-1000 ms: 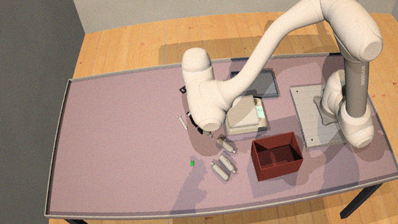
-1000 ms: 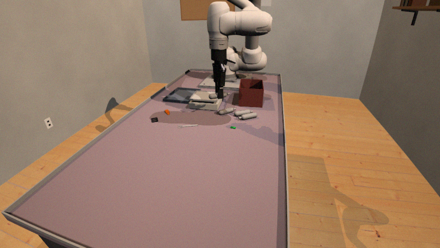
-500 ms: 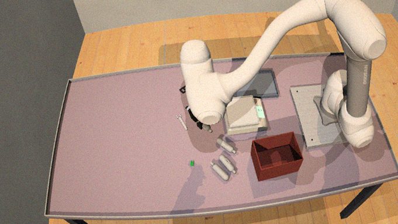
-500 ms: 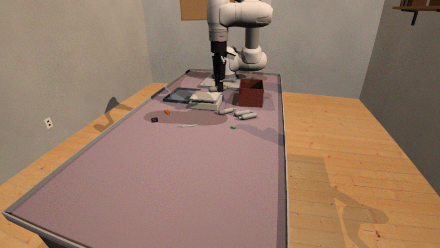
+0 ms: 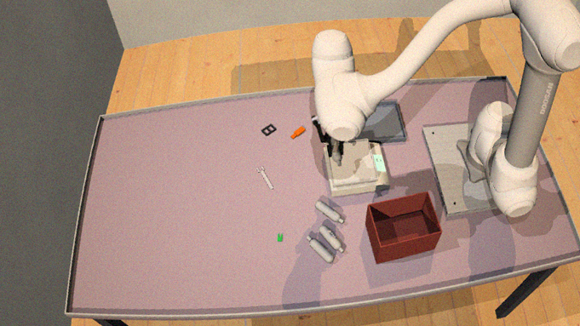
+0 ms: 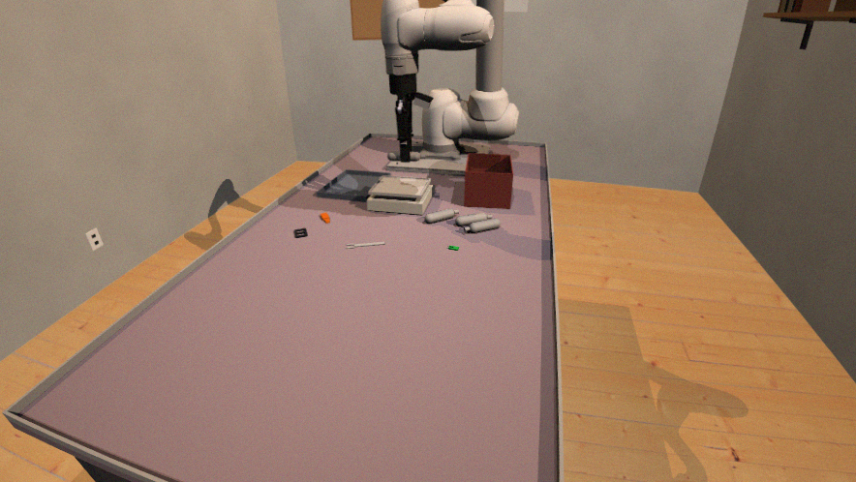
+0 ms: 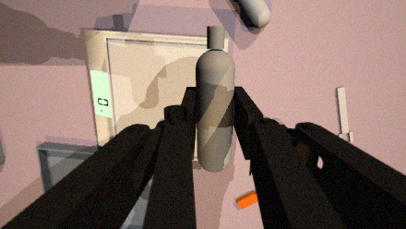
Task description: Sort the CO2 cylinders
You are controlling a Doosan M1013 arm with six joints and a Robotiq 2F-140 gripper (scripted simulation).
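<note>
Right now the scale plate is 15 cm below my hand, 6 cm behind it and 4 cm to the right of it. The rest, counted from my hand: orange piece 24 cm to the right, 20 cm below, 10 cm ahead; beige scale 17 cm below, 7 cm behind, 4 cm to the right; small wrench 23 cm ahead, 20 cm below, 8 cm to the right.
</note>
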